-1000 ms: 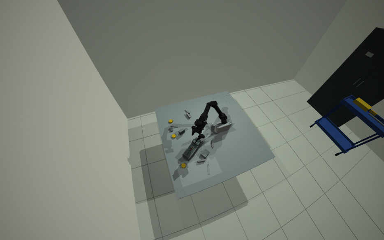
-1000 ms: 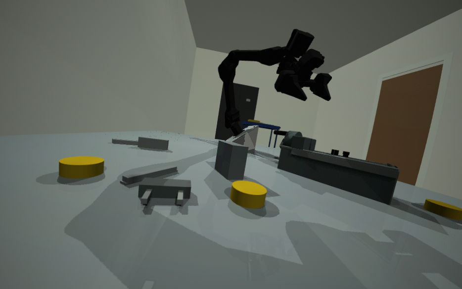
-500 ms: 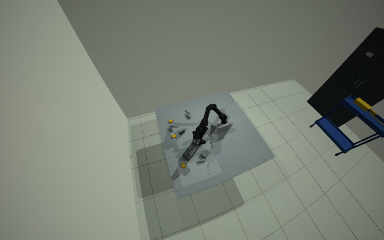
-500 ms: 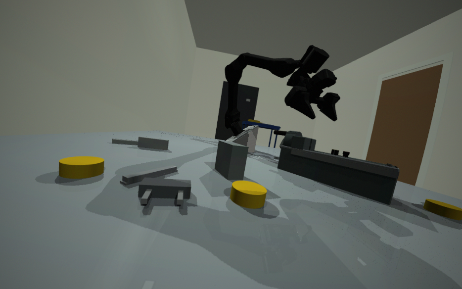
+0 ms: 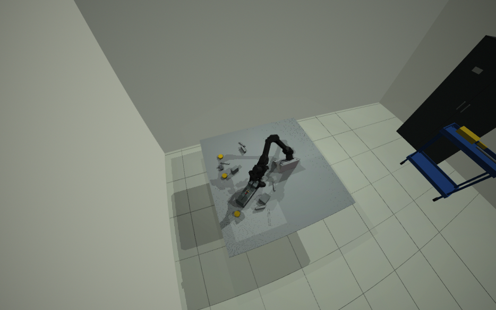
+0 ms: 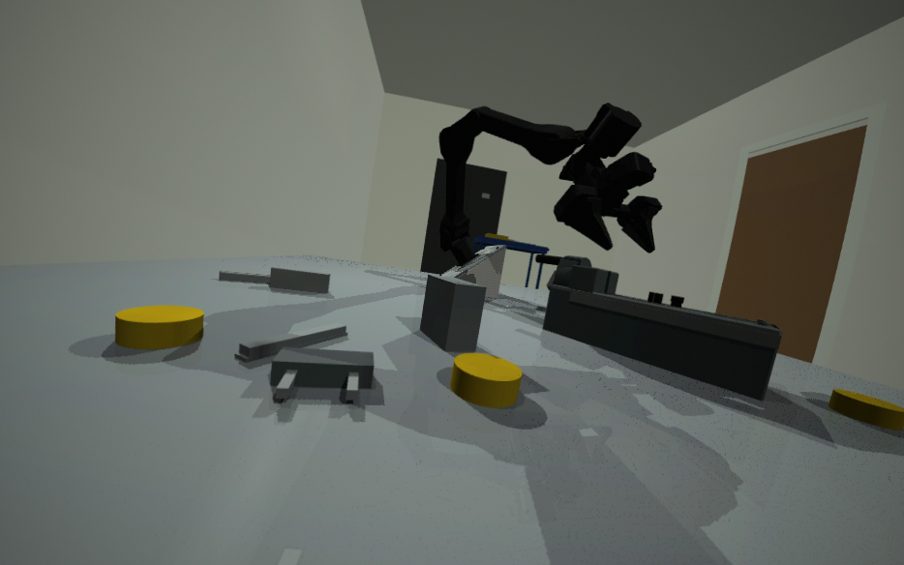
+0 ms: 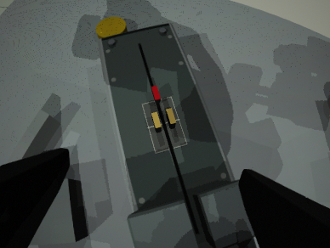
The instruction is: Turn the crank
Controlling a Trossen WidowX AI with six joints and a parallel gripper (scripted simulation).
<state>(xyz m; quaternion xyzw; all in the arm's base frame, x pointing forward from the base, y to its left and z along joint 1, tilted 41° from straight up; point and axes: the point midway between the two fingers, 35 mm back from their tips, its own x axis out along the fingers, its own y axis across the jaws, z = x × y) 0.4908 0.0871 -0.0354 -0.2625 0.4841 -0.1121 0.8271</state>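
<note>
The dark crank handle lies 120 mm behind my gripper tip, 60 mm to the right of it and 30 mm below it. From my gripper tip the other things lie so: bracket: 390 mm to the right, 160 mm ahead, 140 mm below; then red pointer: 70 mm ahead, 60 mm below, 20 mm to the left.
</note>
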